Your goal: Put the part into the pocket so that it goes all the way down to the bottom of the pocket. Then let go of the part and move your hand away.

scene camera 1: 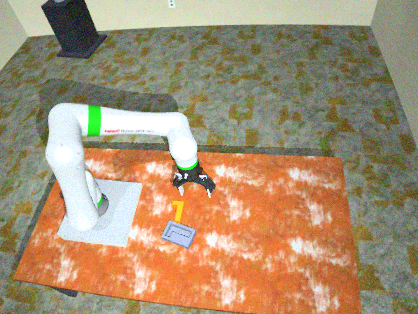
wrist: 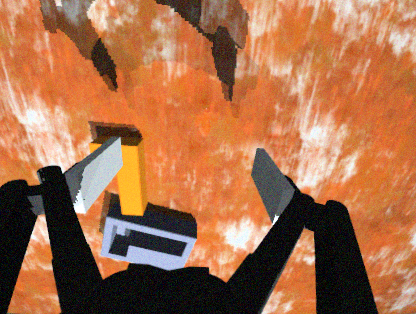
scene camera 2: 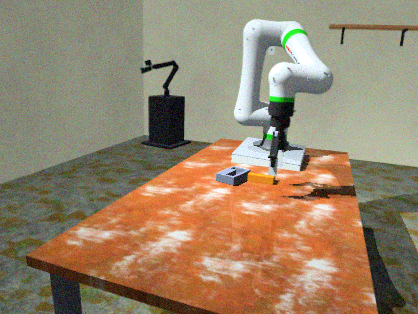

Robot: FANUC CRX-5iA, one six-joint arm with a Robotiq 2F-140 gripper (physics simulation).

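Frame: origin at the arm's base, x ahead, y left, z up, level; millimetres.
Where they show: gripper, fingertip midpoint: (scene camera 1: 196, 194) (wrist: 188, 156) (scene camera 2: 275, 170).
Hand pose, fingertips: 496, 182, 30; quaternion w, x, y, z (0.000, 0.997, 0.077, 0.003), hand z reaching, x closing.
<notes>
After its pixels a point has its place, as x, y, z.
The orange L-shaped part (scene camera 1: 178, 212) {426, 90, -23} (scene camera 2: 261, 178) {441, 107, -33} (wrist: 132, 175) {431, 113, -23} lies flat on the table. The end of its long arm is right at the wall of the grey-blue block (scene camera 1: 187, 244) {525, -54, -18} (scene camera 2: 227, 178) {536, -7, -29} (wrist: 150, 260) {474, -42, -18}; whether they touch is unclear. The block's L-shaped pocket faces up, with no part in it. My gripper (scene camera 1: 195, 193) {496, 182, 30} (scene camera 2: 274, 172) {496, 182, 30} (wrist: 188, 156) {496, 182, 30} is wide open and empty, above the table beside the part. In the wrist view, the left finger hides some of the part's short arm, and the right finger is well to the right of the part.
The table (scene camera 1: 280, 225) {913, 158, -53} (scene camera 2: 210, 240) {980, 168, -54} has an orange and white patterned top. The arm's light grey base plate (scene camera 1: 120, 220) {167, -32, -8} (scene camera 2: 295, 160) {125, 162, -16} is left of the block in scene camera 1. A dark pedestal (scene camera 1: 75, 27) (scene camera 2: 166, 120) stands on the floor behind the table.
</notes>
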